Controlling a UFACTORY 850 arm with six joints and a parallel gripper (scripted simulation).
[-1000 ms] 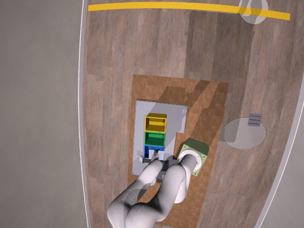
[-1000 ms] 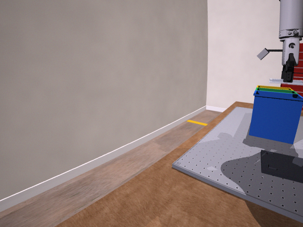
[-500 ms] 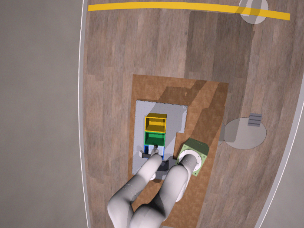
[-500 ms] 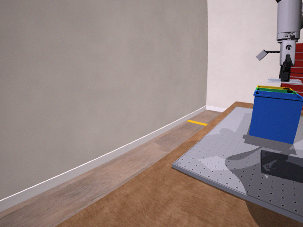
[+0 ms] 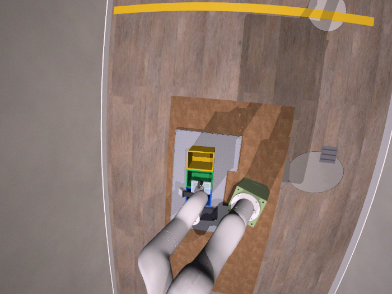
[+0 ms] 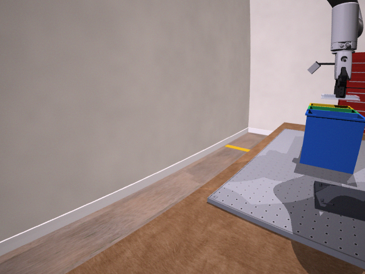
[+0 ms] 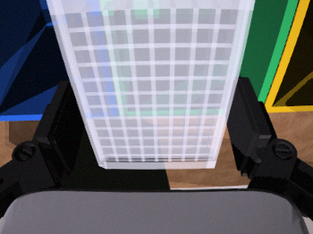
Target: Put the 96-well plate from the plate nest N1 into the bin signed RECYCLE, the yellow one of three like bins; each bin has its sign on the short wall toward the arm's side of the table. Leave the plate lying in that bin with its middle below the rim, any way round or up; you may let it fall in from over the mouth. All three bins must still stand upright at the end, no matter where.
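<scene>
My gripper is now 16 cm to the left of the yellow bin, 15 cm above it and 3 cm short of it. The rest, counted from my hand: 96-well plate: 1 cm below; green bin: 15 cm below, 3 cm to the right, 2 cm ahead; blue bin: 15 cm below, 10 cm to the left, 1 cm ahead.
</scene>
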